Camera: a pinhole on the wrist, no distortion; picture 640 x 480 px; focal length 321.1 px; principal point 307.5 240.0 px. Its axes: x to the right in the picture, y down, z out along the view. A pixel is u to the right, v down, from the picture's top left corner.
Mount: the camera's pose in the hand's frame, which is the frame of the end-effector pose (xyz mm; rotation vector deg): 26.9 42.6 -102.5 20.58 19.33 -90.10
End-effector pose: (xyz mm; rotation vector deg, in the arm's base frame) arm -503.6 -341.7 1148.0 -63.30 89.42 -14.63
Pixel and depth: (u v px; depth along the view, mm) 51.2 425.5 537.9
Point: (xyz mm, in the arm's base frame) -78.2 -270.4 610.6
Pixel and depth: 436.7 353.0 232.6
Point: -363.3 -468.0 1157.2
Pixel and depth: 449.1 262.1 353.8
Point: -244.7 -446.4 1243.0
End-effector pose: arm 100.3 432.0 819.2 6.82 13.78 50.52
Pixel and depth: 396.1 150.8 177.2
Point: 149.8 363.0 843.4
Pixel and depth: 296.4 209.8 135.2
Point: 120.9 434.2 836.1
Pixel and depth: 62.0 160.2 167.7
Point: 52.0 475.7 939.5
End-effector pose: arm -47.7 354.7 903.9 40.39 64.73 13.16
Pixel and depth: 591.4 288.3 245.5
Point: -46.6 172.6 709.4
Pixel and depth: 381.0 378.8 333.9
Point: 140.1 237.5 715.0
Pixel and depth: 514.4 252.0 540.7
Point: 85.6 -111.2 627.8
